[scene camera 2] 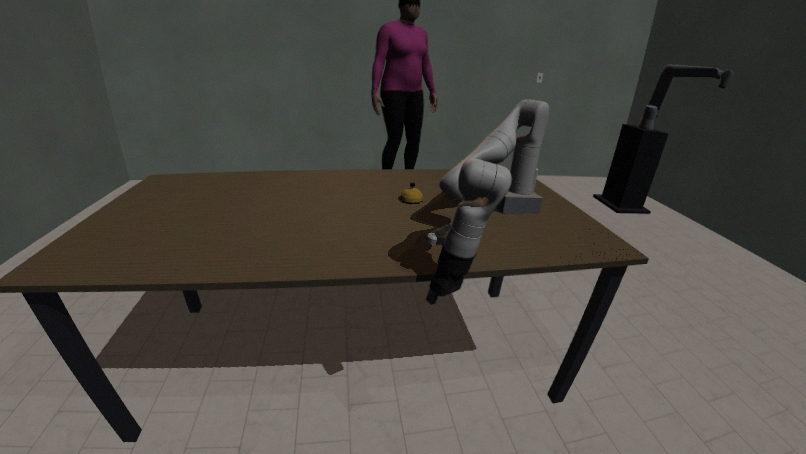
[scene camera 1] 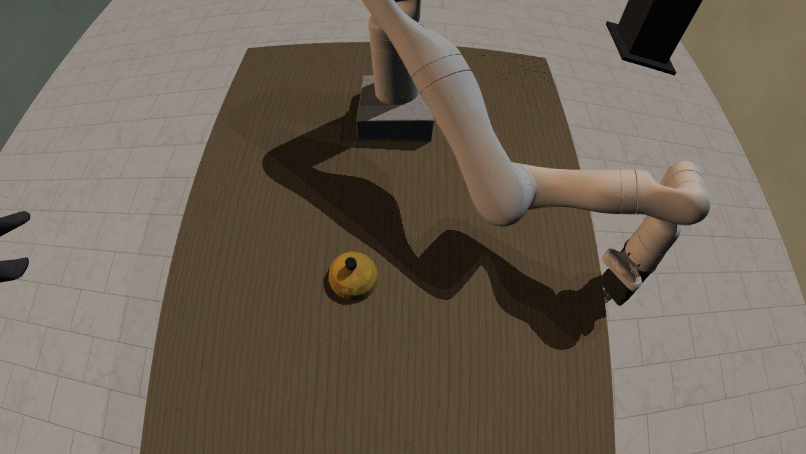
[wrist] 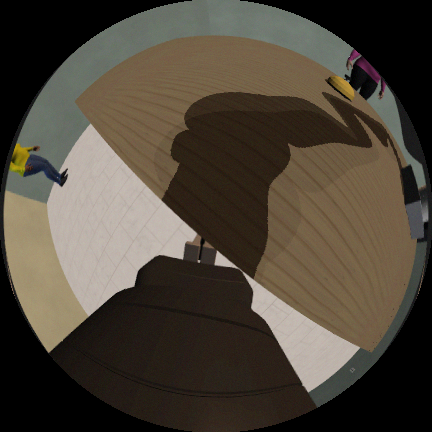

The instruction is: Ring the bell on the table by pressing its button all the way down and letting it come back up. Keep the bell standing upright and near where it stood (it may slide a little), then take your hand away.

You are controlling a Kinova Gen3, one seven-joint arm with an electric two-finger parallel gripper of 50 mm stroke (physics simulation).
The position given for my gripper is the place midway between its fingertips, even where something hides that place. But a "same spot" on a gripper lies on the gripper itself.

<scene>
my gripper: scene camera 2 430,301; scene camera 1; wrist
same spot on my gripper: (scene camera 1: 614,288) = (wrist: 189,273)
</scene>
